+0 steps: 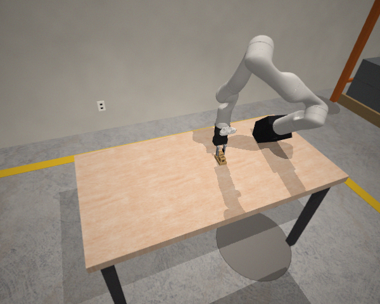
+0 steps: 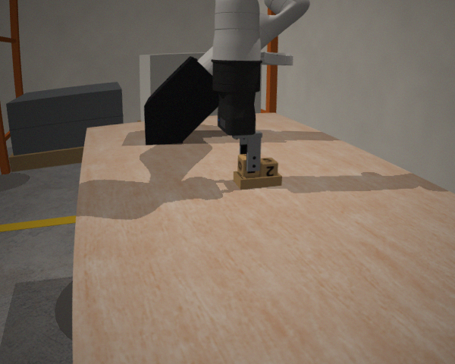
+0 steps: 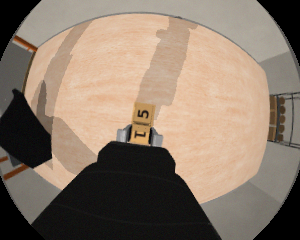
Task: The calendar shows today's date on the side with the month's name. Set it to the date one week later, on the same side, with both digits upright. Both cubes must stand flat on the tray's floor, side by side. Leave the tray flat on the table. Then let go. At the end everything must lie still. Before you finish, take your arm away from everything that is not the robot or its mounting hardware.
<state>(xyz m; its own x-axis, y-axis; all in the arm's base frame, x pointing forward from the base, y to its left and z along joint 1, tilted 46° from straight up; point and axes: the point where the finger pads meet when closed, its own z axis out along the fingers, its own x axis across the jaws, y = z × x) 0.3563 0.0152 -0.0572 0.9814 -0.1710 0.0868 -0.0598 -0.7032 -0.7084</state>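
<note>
Right now my hand is 4 cm above the wooden tray and 2 cm to the right of it.
</note>
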